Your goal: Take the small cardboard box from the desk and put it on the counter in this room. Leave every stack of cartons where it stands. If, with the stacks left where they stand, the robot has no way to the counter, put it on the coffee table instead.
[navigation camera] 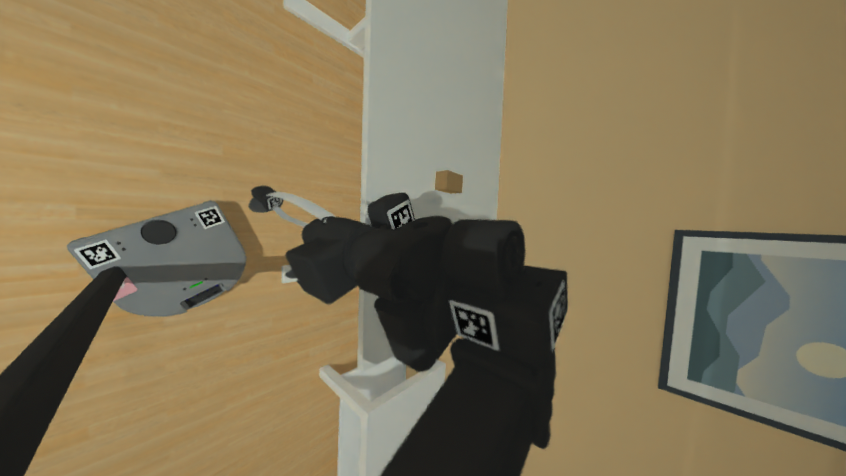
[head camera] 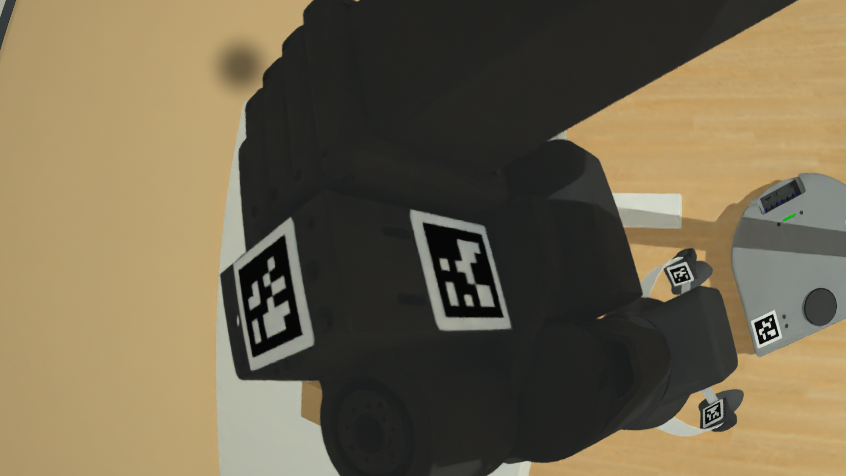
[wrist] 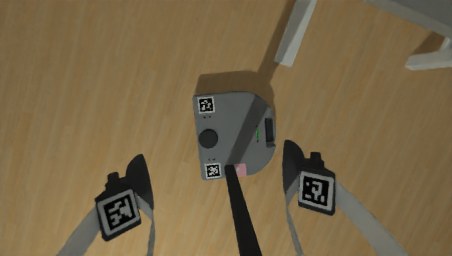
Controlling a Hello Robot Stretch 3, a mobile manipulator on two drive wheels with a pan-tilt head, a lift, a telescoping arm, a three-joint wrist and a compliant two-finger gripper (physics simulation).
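Pixels of known places: gripper, fingertip midpoint: (navigation camera: 278,236) (wrist: 216,165); robot's base, link origin: (navigation camera: 159,230) (head camera: 817,305) (wrist: 209,131).
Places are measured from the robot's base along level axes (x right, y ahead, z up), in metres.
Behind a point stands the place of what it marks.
Note:
The small cardboard box (head camera: 310,403) @[z 0.770, x 0.720, y -0.110 m] (navigation camera: 448,181) @[z 0.770, x 0.665, y -0.089 m] sits on the pale desk (head camera: 251,438) @[z 0.720, x 1.023, y -0.078 m] (navigation camera: 431,88) @[z 0.720, x 0.748, y 0.195 m], toward its wall side. In the head camera view most of it is hidden behind the wrist. My gripper (head camera: 718,336) @[z 0.845, x 0.123, y -0.022 m] (navigation camera: 273,235) @[z 0.845, x 0.123, y -0.022 m] (wrist: 216,165) @[z 0.845, x 0.123, y -0.022 m] is open, with no object between its fingers. It points away from the box and hangs beyond the desk's front edge, over the floor between desk and robot base. The arm and wrist are above the desk. The box does not show in the wrist view. The counter, coffee table and carton stacks do not show.
My grey base (head camera: 786,254) @[z 0.160, x 0.037, y -0.124 m] (navigation camera: 165,254) @[z 0.159, x -0.018, y -0.064 m] (wrist: 235,120) @[z 0.160, x 0.061, y -0.107 m] stands on the wooden floor in front of the desk. A white desk leg (head camera: 656,210) (wrist: 296,35) reaches toward it. White furniture (navigation camera: 367,405) @[z 0.410, x 0.232, y -0.933 m] stands at the desk's end. A framed picture (navigation camera: 769,331) @[z 1.549, x 0.945, y -0.667 m] hangs on the wall.

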